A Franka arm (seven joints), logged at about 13 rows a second.
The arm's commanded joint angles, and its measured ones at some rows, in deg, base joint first. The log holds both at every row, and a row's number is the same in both.
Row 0, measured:
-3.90, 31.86, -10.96, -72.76, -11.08, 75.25, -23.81
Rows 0 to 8, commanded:
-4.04, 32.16, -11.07, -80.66, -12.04, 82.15, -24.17
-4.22, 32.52, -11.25, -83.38, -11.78, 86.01, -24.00
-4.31, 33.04, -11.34, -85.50, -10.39, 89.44, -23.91
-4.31, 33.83, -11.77, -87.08, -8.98, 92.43, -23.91
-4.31, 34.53, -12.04, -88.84, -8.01, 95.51, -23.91
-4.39, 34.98, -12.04, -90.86, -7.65, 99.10, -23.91
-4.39, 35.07, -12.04, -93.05, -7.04, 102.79, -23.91
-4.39, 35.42, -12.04, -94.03, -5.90, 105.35, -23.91
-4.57, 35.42, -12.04, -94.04, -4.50, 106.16, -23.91
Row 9, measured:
-4.26, 36.80, -12.00, -91.80, -6.87, 103.51, -23.74
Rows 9 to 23, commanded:
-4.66, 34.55, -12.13, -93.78, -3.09, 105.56, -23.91
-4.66, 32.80, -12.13, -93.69, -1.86, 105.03, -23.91
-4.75, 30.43, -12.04, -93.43, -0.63, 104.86, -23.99
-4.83, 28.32, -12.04, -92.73, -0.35, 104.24, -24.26
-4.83, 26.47, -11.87, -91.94, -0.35, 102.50, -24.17
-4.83, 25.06, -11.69, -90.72, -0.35, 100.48, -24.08
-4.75, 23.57, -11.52, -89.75, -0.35, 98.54, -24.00
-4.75, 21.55, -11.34, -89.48, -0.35, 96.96, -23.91
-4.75, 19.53, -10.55, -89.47, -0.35, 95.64, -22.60
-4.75, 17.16, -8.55, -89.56, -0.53, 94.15, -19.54
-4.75, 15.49, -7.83, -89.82, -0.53, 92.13, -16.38
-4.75, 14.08, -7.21, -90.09, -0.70, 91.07, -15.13
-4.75, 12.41, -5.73, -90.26, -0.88, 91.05, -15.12
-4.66, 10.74, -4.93, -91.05, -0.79, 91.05, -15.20
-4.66, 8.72, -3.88, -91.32, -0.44, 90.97, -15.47
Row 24, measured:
-4.25, 13.07, -5.72, -88.84, -0.93, 91.12, -16.14
